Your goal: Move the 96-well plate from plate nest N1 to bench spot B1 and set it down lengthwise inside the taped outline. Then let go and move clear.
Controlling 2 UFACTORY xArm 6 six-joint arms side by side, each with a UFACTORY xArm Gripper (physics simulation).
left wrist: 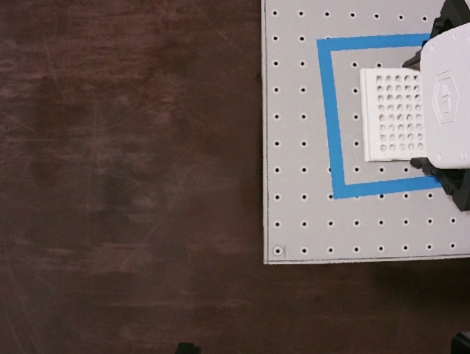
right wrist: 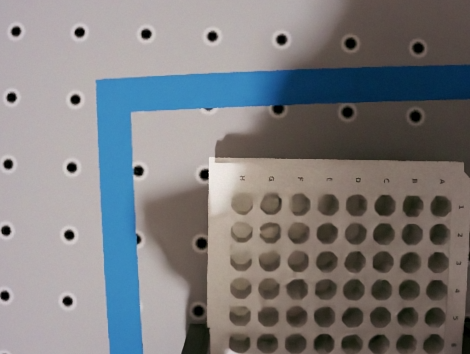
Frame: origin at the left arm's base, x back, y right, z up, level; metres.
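Seen in the pictures: right gripper, between the fingertips: (left wrist: 421, 113).
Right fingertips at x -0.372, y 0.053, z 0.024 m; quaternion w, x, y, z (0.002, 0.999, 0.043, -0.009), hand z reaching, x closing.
Note:
A point is followed by its place in that frame.
The white 96-well plate (left wrist: 392, 115) @(y 0.022, x -0.367, z 0.029 m) (right wrist: 345, 247) @(y 0.096, x -0.374, z 0.033 m) is level above the grey board, over the inside of the blue taped outline (left wrist: 332, 120) @(y -0.031, x -0.362, z 0.013 m) (right wrist: 117, 210) @(y 0.098, x -0.453, z 0.013 m). Its short edge with row 1 is nearly parallel to the tape's short side. It appears slightly raised; the gap beneath is hard to judge. My right gripper (left wrist: 421, 113) @(y 0.053, x -0.372, z 0.024 m) (right wrist: 332, 340) @(y 0.053, x -0.372, z 0.024 m) is shut on the plate, one dark finger at each long side; its white body hides the plate's far part in the left wrist view. My left gripper (left wrist: 325, 349) @(y -0.090, x -0.241, z 0.287 m) is open and empty, over the dark table. Nest N1 does not show.
The grey perforated board (left wrist: 300, 235) @(y -0.058, x -0.253, z 0.013 m) (right wrist: 40, 132) @(y 0.124, x -0.485, z 0.013 m) has its left and lower edges in the left wrist view. The dark brown table (left wrist: 130, 175) @(y -0.221, x -0.304, z 0.000 m) lies beyond those edges. The right gripper's shadow falls across the tape and board around the plate.

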